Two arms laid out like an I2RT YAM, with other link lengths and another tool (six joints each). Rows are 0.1 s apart.
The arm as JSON. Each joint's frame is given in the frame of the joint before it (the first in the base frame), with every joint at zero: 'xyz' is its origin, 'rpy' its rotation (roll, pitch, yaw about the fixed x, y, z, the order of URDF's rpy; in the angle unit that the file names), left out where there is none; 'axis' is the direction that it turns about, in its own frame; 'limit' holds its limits. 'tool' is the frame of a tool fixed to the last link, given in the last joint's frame.
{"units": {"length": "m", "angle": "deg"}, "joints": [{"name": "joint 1", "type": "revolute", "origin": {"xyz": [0.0, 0.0, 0.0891]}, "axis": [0.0, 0.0, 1.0], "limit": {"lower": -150.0, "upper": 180.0}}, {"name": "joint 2", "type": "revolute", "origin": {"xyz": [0.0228, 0.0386, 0.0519], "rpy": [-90.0, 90.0, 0.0]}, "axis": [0.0, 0.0, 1.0], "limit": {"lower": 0.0, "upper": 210.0}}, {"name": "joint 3", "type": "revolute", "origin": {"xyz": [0.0, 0.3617, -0.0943], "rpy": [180.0, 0.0, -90.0]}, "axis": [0.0, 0.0, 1.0], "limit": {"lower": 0.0, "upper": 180.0}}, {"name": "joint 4", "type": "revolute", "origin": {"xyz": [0.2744, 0.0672, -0.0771], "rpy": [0.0, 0.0, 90.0]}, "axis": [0.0, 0.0, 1.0], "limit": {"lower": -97.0, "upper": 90.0}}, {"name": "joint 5", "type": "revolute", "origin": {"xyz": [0.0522, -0.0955, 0.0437], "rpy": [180.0, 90.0, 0.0]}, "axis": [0.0, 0.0, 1.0], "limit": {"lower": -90.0, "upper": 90.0}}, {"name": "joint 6", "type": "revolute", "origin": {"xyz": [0.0, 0.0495, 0.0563], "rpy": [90.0, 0.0, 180.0]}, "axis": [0.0, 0.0, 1.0], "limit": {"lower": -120.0, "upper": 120.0}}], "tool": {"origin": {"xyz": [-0.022, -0.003, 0.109], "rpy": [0.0, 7.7, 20.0]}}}
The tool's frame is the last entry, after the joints.
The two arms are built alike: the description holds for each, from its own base.
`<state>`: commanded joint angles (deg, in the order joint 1, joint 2, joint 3, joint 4, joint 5, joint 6); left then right.
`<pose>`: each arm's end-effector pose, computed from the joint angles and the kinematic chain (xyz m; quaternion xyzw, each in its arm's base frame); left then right.
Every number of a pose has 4 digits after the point. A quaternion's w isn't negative.
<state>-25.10 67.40 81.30 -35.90 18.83 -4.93 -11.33 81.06 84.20 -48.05 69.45 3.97</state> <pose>0.3102 -0.2033 0.5086 -0.2268 0.7954 -0.5262 0.1976 0.3196 -0.2304 0.4597 0.1136 -0.7673 0.6167 0.1346</pose>
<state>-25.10 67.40 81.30 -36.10 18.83 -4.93 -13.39 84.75 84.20 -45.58 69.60 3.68</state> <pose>0.3099 -0.2031 0.5078 -0.2274 0.7961 -0.5253 0.1965 0.3353 -0.2477 0.4426 0.1078 -0.7682 0.6116 0.1557</pose>
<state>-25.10 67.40 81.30 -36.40 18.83 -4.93 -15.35 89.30 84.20 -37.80 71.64 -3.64</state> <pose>0.3095 -0.2029 0.5066 -0.2285 0.7971 -0.5239 0.1949 0.3591 -0.2705 0.4301 0.1165 -0.7516 0.6190 0.1958</pose>
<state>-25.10 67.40 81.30 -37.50 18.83 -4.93 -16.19 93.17 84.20 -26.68 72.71 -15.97</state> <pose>0.3077 -0.2021 0.5022 -0.2322 0.8009 -0.5186 0.1889 0.3885 -0.2868 0.4245 0.1459 -0.7288 0.6287 0.2287</pose>
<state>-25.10 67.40 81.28 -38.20 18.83 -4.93 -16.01 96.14 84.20 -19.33 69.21 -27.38</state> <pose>0.3065 -0.2015 0.4992 -0.2347 0.8033 -0.5152 0.1849 0.4205 -0.2903 0.4108 0.2150 -0.7110 0.6249 0.2403</pose>
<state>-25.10 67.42 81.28 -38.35 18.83 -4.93 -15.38 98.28 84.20 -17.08 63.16 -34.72</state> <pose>0.3064 -0.2015 0.4985 -0.2352 0.8039 -0.5143 0.1840 0.4489 -0.2840 0.3897 0.2983 -0.6945 0.6117 0.2335</pose>
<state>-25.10 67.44 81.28 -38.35 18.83 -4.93 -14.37 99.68 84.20 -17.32 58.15 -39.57</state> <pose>0.3065 -0.2015 0.4984 -0.2353 0.8040 -0.5142 0.1839 0.4687 -0.2718 0.3701 0.3706 -0.6756 0.5960 0.2259</pose>
